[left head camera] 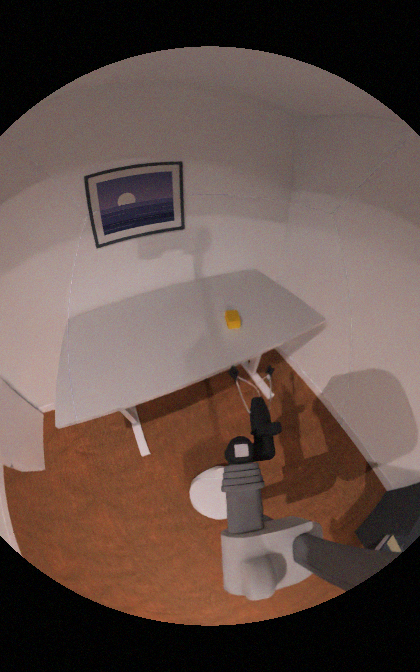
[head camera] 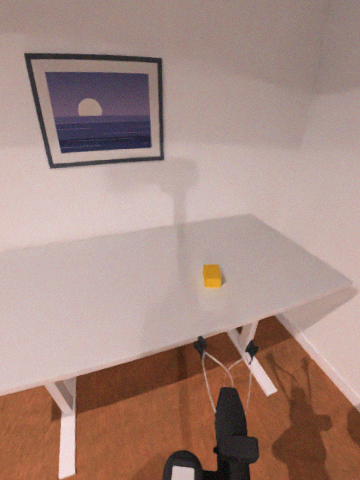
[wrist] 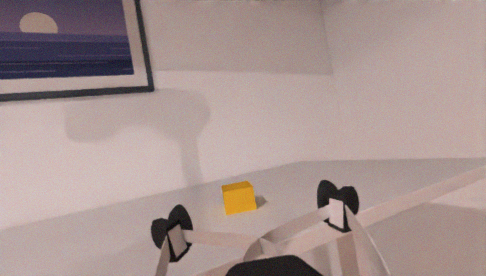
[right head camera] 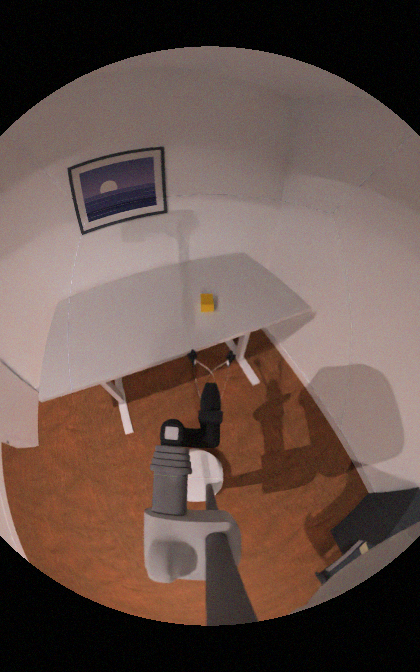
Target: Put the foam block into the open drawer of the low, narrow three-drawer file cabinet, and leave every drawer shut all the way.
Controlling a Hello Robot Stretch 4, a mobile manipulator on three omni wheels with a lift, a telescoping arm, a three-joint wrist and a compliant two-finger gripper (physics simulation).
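Places are measured from the robot's base along level axes (x right, y ahead, z up), in millimetres.
Pixels of known places: gripper, fingertip midpoint: (head camera: 225, 339) (wrist: 253, 209).
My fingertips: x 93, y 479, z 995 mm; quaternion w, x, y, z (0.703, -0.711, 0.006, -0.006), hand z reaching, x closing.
Behind a point stands the place of what it marks.
The yellow foam block (head camera: 212, 276) @[x 70, y 778, z 968 mm] (left head camera: 233, 319) (right head camera: 207, 303) (wrist: 239, 198) @[x 74, y 766, z 950 mm] lies on the light grey table (head camera: 100, 300) @[x -341, y 650, z 923 mm] (left head camera: 125, 350) (right head camera: 110, 325), right of its middle. My gripper (head camera: 226, 347) @[x 93, y 479, z 995 mm] (left head camera: 252, 372) (right head camera: 212, 356) (wrist: 253, 209) @[x 93, y 479, z 995 mm] is open and empty, with its fingertips near the table's front edge in the head view. In the wrist view the block shows beyond and between the two fingertips, apart from them. A dark piece of furniture (left head camera: 395, 515) (right head camera: 372, 517) is cut off at the lower right, with items in an opening; I cannot tell whether it is the file cabinet.
White table legs (head camera: 67, 445) (left head camera: 141, 440) (right head camera: 126, 417) stand on the brown floor. A wall with a framed picture (head camera: 105, 112) @[x -432, y 1166, z 1536 mm] rises behind the table, and another wall stands at the right. A pale panel (left head camera: 20, 430) (right head camera: 20, 410) is at the far left.
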